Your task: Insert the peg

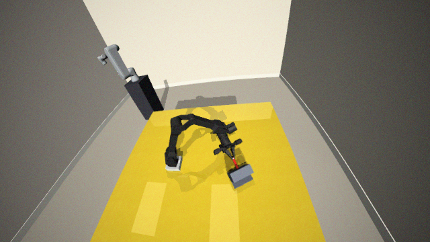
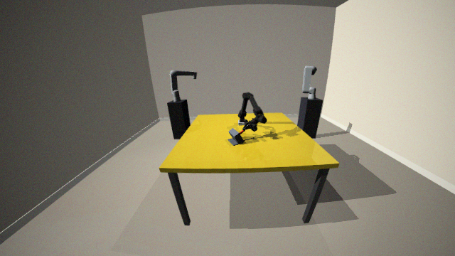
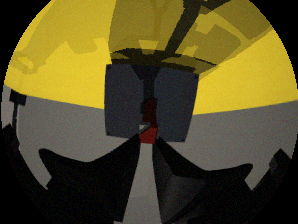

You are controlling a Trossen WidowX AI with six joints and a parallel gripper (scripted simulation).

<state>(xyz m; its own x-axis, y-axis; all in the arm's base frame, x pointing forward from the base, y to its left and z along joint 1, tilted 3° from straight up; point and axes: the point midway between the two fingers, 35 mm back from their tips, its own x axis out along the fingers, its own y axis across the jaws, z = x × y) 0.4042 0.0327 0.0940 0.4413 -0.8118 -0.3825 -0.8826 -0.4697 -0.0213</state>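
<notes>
Right now the grey sloped panel is 30 mm ahead of my gripper tip, 60 mm to the right of it and 50 mm below it. Round my gripper tip: red peg: 10 mm below.
</notes>
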